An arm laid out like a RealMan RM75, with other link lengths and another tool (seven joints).
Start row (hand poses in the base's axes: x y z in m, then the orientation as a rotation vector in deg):
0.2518 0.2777 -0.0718 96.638 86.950 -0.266
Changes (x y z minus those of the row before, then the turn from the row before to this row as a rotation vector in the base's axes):
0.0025 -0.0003 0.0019 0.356 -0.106 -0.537
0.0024 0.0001 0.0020 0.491 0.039 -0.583
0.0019 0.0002 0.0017 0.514 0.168 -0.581
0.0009 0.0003 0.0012 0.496 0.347 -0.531
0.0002 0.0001 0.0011 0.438 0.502 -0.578
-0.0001 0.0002 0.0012 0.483 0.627 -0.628
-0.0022 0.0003 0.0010 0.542 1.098 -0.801
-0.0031 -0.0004 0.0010 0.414 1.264 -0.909
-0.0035 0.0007 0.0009 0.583 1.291 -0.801
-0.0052 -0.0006 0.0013 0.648 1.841 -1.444
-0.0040 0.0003 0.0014 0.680 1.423 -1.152
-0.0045 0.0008 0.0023 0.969 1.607 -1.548
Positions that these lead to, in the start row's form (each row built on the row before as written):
0.2543 0.2774 -0.0699 97.301 86.502 -0.191
0.2567 0.2775 -0.0679 98.139 86.150 -0.161
0.2586 0.2777 -0.0662 99.023 85.895 -0.223
0.2595 0.2780 -0.0650 99.897 85.805 -0.428
0.2597 0.2781 -0.0639 100.797 85.768 -0.838
0.2596 0.2783 -0.0627 101.799 85.783 -1.352
0.2574 0.2786 -0.0617 103.087 85.988 -2.335
0.2543 0.2782 -0.0607 104.390 86.168 -3.626
0.2508 0.2789 -0.0598 105.746 86.501 -4.775
0.2456 0.2783 -0.0585 107.760 86.625 -6.712
0.2416 0.2786 -0.0571 109.479 86.725 -8.110
0.2371 0.2794 -0.0548 111.766 86.649 -9.671

